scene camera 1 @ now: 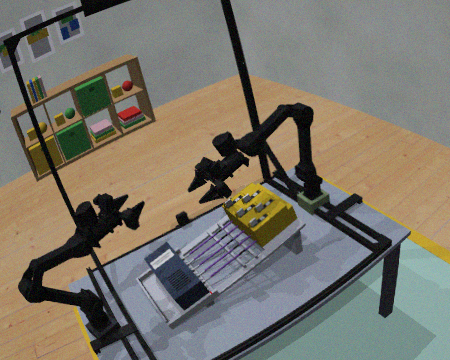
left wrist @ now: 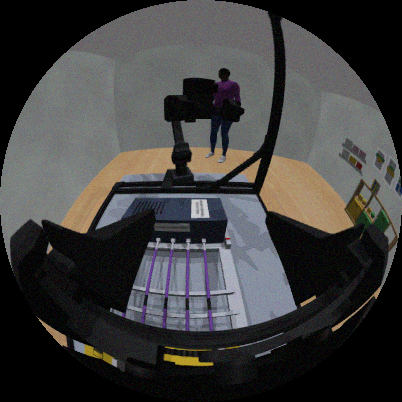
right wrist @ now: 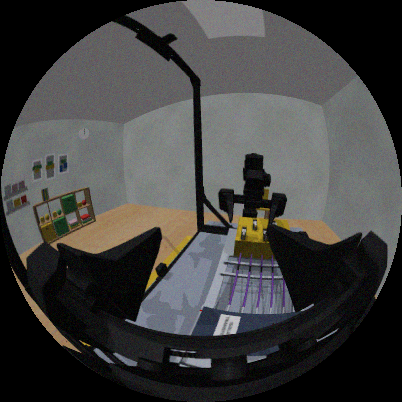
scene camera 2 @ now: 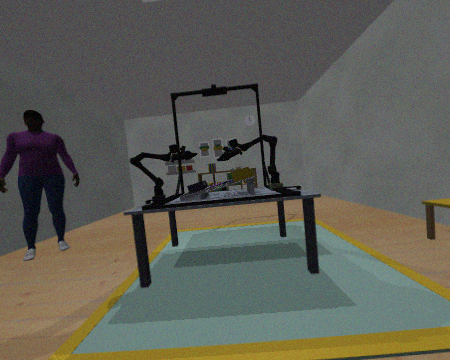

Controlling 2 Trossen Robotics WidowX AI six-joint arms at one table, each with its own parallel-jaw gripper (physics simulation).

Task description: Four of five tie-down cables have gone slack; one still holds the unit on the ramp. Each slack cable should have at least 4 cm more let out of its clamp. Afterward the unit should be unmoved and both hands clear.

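Note:
The navy unit (scene camera 1: 178, 279) (left wrist: 175, 227) sits at the low end of the pale ramp (scene camera 1: 192, 314). Purple cables (left wrist: 187, 272) (right wrist: 259, 285) run from it through cross bars to the yellow clamp block (scene camera 1: 275, 225) (right wrist: 250, 246) at the high end. Several small levers stand on the block; I cannot tell which cables are slack. My left gripper (scene camera 1: 196, 196) (left wrist: 212, 215) is open and empty, above and behind the block's left side in scene camera 1. My right gripper (scene camera 1: 135, 200) (right wrist: 215, 231) is open and empty, raised behind and left of the unit. Neither visibly touches a cable.
A black frame post (scene camera 1: 242, 75) (right wrist: 198, 150) rises behind the table near the left arm. A small black object (scene camera 1: 182, 218) (right wrist: 161, 269) is at the table's back edge. A person (scene camera 2: 38, 155) (left wrist: 227, 92) stands away from the table. A shelf unit stands by the wall.

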